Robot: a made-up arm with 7 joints. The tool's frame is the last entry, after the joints. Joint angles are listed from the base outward.
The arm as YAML. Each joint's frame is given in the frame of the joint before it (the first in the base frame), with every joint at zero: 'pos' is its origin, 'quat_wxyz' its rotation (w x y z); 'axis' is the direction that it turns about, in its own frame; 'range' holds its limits. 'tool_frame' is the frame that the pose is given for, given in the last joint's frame.
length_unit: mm
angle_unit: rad
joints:
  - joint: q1
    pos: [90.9, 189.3, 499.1]
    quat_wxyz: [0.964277, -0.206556, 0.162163, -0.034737]
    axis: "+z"
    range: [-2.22, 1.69]
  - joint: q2
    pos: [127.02, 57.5, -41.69]
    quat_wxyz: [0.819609, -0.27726, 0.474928, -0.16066]
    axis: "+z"
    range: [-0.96, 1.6]
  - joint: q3
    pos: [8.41, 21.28, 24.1]
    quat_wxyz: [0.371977, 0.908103, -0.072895, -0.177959]
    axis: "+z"
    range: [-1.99, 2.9]
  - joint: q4
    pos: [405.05, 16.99, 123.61]
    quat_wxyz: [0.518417, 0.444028, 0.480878, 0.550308]
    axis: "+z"
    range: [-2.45, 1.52]
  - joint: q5
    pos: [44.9, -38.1, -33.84]
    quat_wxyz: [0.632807, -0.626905, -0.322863, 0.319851]
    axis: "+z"
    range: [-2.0, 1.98]
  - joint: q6
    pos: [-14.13, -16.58, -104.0]
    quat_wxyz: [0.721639, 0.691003, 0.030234, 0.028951]
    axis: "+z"
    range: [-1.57, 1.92]
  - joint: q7
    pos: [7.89, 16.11, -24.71]
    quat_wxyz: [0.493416, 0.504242, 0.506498, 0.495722]
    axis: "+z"
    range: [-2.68, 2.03]
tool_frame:
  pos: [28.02, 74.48, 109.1]
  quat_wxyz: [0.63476, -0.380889, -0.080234, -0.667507]
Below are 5 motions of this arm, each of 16 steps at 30 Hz.
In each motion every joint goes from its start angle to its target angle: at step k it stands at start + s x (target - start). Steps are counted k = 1, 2, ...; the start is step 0. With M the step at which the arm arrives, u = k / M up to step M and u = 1 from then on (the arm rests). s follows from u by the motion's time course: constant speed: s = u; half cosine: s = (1 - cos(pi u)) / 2; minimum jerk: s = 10 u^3 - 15 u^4 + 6 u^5.
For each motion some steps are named. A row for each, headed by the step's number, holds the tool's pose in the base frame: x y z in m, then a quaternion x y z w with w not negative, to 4 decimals.
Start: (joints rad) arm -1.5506 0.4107 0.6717 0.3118 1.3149 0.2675 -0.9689
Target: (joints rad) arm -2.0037 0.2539 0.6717 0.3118 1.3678 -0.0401 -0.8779
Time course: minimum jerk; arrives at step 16
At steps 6, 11, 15, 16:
6: -0.1381 -0.0526 0.6278 -0.9594 0.0688 -0.0459 0.2696
11: -0.1680 0.0325 0.6508 -0.9253 0.2236 -0.1682 0.2560
15: -0.1736 0.0600 0.6565 -0.9062 0.2694 -0.2105 0.2489
16: -0.1737 0.0604 0.6566 -0.9059 0.2700 -0.2110 0.2488

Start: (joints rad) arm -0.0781 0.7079 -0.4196 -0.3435 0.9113 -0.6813 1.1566
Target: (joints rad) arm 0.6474 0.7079 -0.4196 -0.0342 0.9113 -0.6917 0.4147
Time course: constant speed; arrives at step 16
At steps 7, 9, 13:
7: 0.2370 0.0227 0.0273 0.7489 0.0287 0.5475 0.3723
9: 0.2357 0.0355 0.0282 0.7324 0.0618 0.5538 0.3912
13: 0.2314 0.0627 0.0318 0.6926 0.1245 0.5695 0.4249

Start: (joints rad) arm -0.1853 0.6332 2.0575 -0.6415 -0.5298 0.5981 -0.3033
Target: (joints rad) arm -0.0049 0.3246 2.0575 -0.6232 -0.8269 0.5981 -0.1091
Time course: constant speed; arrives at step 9
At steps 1, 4, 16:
1: 0.4989 0.1489 0.7431 0.0076 -0.3698 0.8828 0.2896
4: 0.5069 0.1973 0.7409 0.0485 -0.3354 0.9009 0.2713
16: 0.5105 0.2791 0.7320 0.1119 -0.2783 0.9234 0.2394

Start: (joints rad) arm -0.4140 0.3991 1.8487 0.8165 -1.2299 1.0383 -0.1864
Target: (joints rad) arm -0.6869 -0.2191 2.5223 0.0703 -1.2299 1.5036 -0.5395
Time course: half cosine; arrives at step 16
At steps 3, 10, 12, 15, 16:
3: 0.4441 0.1203 0.7370 -0.3825 0.7445 -0.5450 0.0484
10: 0.4332 0.2806 0.6482 0.2240 -0.5901 0.7394 0.2344
12: 0.4354 0.3002 0.6047 0.1624 -0.5375 0.7758 0.2878
15: 0.4380 0.3078 0.5651 0.1092 -0.4900 0.8021 0.3236
16: 0.4381 0.3080 0.5623 0.1055 -0.4865 0.8038 0.3258

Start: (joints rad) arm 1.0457 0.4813 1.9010 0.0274 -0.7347 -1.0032 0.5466
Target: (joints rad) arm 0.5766 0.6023 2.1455 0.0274 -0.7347 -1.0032 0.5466
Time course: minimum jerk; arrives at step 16
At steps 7, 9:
7: 0.3598 0.6303 0.7119 -0.4018 -0.2963 -0.7689 0.3995
9: 0.3756 0.6095 0.7229 -0.3882 -0.2983 -0.7936 0.3614

